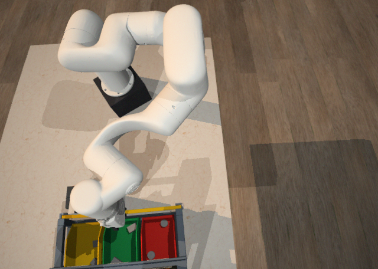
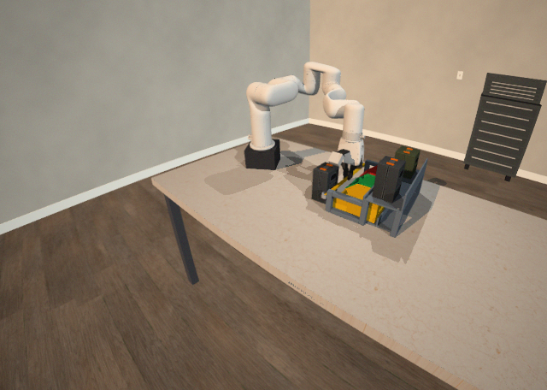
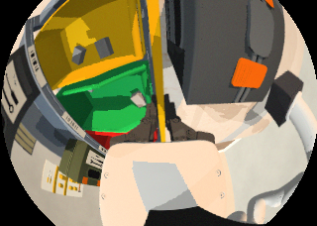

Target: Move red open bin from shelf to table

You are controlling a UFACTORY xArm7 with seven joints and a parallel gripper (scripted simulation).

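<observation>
Now: hand 20 mm above the thin yellow bar. Also, from my hand: yellow bin: 120 mm to the right, 90 mm ahead, 30 mm below; green bin: 100 mm ahead, 30 mm below, 10 mm to the right; red open bin: 120 mm ahead, 100 mm to the left, 30 mm below.
</observation>
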